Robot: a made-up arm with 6 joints.
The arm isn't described. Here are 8 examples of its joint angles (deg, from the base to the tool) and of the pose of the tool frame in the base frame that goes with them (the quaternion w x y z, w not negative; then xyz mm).
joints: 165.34 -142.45 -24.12 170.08 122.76 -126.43
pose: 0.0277 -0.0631 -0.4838 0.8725 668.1 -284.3 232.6
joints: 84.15 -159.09 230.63 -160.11 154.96 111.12
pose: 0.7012 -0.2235 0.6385 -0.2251 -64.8 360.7 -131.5
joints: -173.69 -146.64 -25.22 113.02 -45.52 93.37
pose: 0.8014 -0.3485 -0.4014 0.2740 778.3 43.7 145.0
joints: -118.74 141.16 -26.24 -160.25 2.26 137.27
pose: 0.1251 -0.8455 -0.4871 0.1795 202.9 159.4 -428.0
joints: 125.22 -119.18 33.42 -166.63 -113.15 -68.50
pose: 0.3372 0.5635 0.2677 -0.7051 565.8 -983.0 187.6
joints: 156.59 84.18 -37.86 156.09 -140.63 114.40
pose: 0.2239 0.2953 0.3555 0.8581 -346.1 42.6 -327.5
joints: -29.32 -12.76 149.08 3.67 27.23 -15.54
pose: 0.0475 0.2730 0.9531 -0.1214 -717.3 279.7 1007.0
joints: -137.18 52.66 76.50 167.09 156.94 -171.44
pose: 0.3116 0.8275 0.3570 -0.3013 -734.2 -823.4 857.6
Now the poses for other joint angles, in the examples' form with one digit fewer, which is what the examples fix.
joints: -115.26 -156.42 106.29 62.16 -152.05 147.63
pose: 0.207 0.540 -0.060 0.813 60 244 -1067
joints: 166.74 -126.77 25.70 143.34 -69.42 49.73
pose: 0.927 -0.158 0.229 0.251 1074 -342 38
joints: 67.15 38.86 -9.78 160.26 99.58 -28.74
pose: 0.337 0.276 -0.013 -0.900 241 834 220
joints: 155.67 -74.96 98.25 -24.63 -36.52 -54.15
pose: 0.511 -0.723 0.038 -0.464 1192 -432 470
